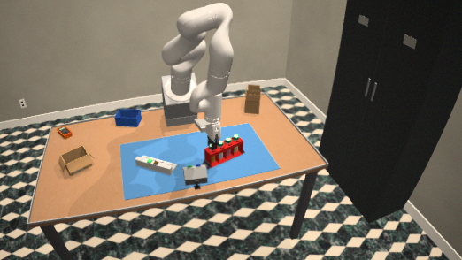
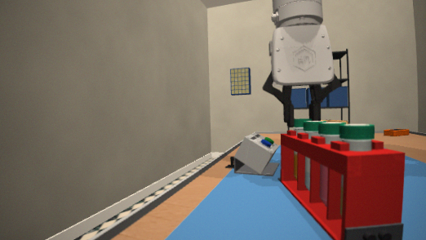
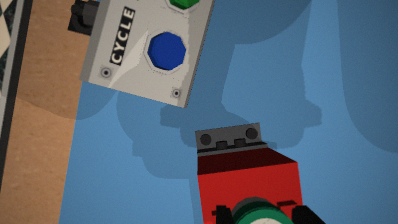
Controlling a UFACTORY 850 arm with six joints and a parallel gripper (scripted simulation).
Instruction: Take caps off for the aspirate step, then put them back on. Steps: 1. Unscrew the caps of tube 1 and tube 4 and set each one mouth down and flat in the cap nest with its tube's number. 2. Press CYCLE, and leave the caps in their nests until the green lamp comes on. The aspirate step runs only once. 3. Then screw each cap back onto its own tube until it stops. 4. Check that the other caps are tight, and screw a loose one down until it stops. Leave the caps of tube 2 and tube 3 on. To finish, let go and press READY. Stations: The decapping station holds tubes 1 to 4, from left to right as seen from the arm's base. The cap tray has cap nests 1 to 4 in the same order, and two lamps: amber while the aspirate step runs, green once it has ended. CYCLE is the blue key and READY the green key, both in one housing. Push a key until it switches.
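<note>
The tube cap lies 10 mm below my hand. Also, from my hand: green cap: 60 mm behind, 140 mm to the left, 20 mm below; then key housing: 100 mm ahead, 110 mm to the right, 80 mm below; then blue cycle key: 80 mm ahead, 90 mm to the right, 60 mm below.
</note>
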